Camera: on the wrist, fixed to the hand. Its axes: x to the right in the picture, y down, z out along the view.
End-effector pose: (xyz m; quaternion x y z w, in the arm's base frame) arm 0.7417 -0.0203 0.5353 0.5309 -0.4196 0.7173 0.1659
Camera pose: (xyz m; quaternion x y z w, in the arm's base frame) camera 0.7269 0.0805 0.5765 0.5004 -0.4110 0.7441 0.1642
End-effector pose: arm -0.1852 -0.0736 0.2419 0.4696 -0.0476 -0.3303 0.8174
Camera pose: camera -0.1689 -0.0473 0.1364 0.4916 -0.0284 -0.3007 0.8168
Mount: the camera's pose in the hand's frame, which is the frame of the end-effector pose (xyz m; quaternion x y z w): 0.0218 -0.0672 -0.0842 0.0133 0.0368 0.0139 0.9991
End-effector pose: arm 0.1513 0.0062 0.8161 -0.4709 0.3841 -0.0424 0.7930
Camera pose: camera 0.1317 -0.1005 0.8341 -0.4531 0.4189 -0.0538 0.7851
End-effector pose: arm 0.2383 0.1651 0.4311 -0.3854 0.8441 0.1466 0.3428
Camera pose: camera 0.2394 0.0657 0.4779 -0.3742 0.8633 0.1258 0.3145
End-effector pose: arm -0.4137 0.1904 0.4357 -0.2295 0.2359 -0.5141 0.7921
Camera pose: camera -0.5046 0.1355 0.4075 -0.1966 0.2612 -0.5142 0.7929
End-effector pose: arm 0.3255 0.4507 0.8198 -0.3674 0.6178 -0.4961 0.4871
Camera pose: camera 0.2366 0.4358 0.8827 -0.3338 0.6337 -0.5106 0.4757
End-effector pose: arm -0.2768 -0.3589 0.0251 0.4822 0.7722 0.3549 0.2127
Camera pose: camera -0.3829 -0.3873 0.0302 0.4823 0.7774 0.3650 0.1728
